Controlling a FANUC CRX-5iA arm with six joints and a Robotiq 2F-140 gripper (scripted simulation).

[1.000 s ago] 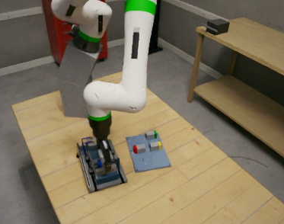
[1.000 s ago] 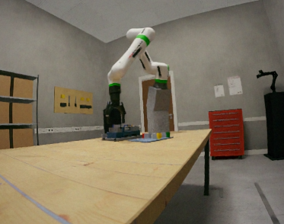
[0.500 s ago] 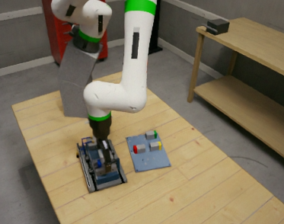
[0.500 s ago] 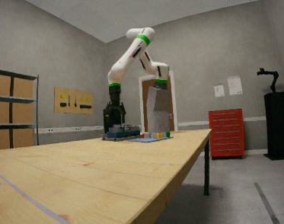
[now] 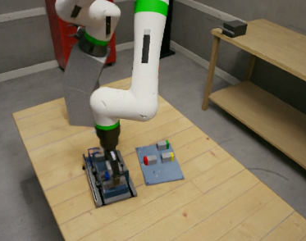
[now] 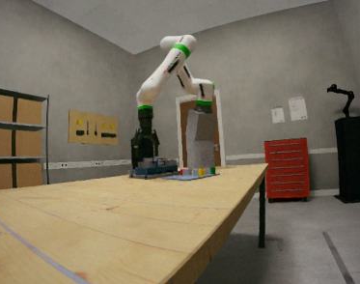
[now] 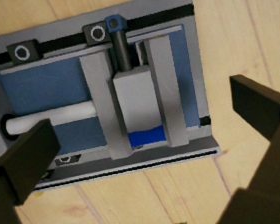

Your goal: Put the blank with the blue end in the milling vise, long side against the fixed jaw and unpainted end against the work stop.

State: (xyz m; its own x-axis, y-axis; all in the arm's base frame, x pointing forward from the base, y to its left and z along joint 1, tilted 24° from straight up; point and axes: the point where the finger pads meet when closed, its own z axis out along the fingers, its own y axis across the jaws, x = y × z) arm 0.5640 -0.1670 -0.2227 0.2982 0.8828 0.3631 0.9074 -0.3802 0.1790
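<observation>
My gripper is now 60 mm above the light grey jaw block, 20 mm short of it and 10 mm to the left of it. Also, from my hand: red-ended blank (230 mm to the left, 110 mm below, 20 mm behind); then dark work stop rod (50 mm to the left, 40 mm below, 10 mm ahead); then hose-end block (160 mm behind, 50 mm to the left, 50 mm below).
</observation>
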